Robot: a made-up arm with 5 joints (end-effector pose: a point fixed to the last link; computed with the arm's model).
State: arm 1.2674 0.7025 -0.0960 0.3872 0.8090
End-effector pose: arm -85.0 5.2 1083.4 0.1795 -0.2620 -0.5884 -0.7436
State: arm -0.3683 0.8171 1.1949 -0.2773 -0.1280
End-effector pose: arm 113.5 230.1 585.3 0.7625 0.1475 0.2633 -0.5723
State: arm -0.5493 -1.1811 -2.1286 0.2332 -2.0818
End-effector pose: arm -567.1 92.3 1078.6 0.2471 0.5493 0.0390 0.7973
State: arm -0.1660 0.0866 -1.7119 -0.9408 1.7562
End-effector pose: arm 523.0 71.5 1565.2 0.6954 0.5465 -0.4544 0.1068
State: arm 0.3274 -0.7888 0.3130 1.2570 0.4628
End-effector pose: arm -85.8 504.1 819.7 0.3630 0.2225 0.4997 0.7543
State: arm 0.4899 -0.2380 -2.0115 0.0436 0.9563
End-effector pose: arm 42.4 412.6 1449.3 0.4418 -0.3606 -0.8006 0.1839
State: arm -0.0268 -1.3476 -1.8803 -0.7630 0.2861
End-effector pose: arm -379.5 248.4 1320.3 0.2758 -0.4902 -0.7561 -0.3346
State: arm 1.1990 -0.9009 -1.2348 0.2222 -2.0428
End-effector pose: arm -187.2 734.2 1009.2 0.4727 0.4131 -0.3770 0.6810
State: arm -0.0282 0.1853 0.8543 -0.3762 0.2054
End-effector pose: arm 308.0 80.7 607.0 0.5211 0.4406 -0.1632 -0.7125
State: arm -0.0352 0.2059 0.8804 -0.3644 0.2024
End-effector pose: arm 300.4 92.6 603.0 0.5233 0.4354 -0.1461 -0.7178
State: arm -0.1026 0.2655 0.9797 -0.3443 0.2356
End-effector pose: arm 277.4 139.3 592.2 0.5238 0.4381 -0.0855 -0.7256
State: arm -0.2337 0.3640 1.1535 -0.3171 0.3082
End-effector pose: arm 220.5 209.9 586.9 0.5199 0.4299 0.0164 -0.7380
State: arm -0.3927 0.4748 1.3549 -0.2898 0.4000
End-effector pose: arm 132.6 265.1 602.3 0.5118 0.3913 0.1223 -0.7550
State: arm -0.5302 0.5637 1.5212 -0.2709 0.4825
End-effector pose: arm 51.7 285.4 631.6 0.5037 0.3379 0.1942 -0.7710
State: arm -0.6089 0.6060 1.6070 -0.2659 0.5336
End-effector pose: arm 9.7 286.7 651.3 0.4982 0.3063 0.2239 -0.7796
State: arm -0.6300 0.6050 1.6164 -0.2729 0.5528
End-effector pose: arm 4.8 286.3 651.8 0.4952 0.3080 0.2263 -0.7802
